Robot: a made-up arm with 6 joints. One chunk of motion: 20 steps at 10 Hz.
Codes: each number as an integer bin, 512 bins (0 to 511) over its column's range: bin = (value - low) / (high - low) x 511, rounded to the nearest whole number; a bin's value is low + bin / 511 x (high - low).
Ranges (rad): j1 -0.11..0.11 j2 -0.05..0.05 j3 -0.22..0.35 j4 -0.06..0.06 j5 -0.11..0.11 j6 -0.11..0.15
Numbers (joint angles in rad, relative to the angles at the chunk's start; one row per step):
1: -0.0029 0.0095 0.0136 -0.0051 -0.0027 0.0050
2: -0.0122 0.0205 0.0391 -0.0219 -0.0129 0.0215
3: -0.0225 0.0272 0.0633 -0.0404 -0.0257 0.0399
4: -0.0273 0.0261 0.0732 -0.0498 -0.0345 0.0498
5: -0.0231 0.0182 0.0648 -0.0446 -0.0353 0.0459
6: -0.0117 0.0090 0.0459 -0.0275 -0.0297 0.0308
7: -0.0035 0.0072 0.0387 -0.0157 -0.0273 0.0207
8: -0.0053 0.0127 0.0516 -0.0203 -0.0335 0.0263
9: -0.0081 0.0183 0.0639 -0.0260 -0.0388 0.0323
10: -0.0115 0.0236 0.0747 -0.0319 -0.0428 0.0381
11: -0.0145 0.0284 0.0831 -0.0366 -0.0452 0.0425
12: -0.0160 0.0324 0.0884 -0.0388 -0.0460 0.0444
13: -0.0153 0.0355 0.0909 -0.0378 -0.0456 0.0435
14: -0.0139 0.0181 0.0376 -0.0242 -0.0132 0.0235
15: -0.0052 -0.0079 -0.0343 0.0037 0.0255 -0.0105
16: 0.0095 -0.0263 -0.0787 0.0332 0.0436 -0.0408
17: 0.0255 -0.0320 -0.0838 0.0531 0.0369 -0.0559
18: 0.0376 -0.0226 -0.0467 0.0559 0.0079 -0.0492
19: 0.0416 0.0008 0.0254 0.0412 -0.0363 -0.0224
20: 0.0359 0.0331 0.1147 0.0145 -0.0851 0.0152
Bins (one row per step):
1: 249 304 209 234 249 226
2: 227 360 232 162 226 258
3: 203 394 254 83 196 295
4: 192 389 263 43 175 314
5: 202 349 255 66 174 306
6: 228 301 238 138 187 277
7: 247 292 232 189 192 257
8: 243 320 243 169 178 268
9: 237 349 255 145 165 280
10: 229 376 264 120 156 291
11: 222 401 272 100 151 300
12: 218 421 276 90 149 303
13: 220 437 279 95 150 302
14: 223 348 231 152 225 262
15: 243 215 166 271 315 196
16: 278 121 127 397 357 136
17: 315 92 122 482 341 106
18: 343 140 155 494 274 119
19: 352 260 220 431 171 172
20: 339 425 300 317 58 246

